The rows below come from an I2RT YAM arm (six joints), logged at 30 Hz.
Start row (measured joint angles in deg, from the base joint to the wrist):
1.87 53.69 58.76 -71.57 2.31 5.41
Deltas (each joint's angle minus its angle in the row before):
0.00 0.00 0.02 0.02 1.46 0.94
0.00 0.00 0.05 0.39 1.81 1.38
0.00 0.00 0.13 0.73 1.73 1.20
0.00 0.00 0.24 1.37 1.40 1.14
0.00 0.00 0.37 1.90 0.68 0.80
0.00 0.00 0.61 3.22 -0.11 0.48
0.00 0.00 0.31 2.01 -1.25 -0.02
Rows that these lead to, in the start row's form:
1.87 53.69 58.78 -71.55 3.77 6.35
1.87 53.69 58.83 -71.16 5.58 7.73
1.87 53.69 58.96 -70.43 7.31 8.93
1.87 53.69 59.20 -69.06 8.71 10.07
1.87 53.69 59.57 -67.16 9.39 10.87
1.87 53.69 60.18 -63.94 9.28 11.35
1.87 53.69 60.49 -61.93 8.03 11.33

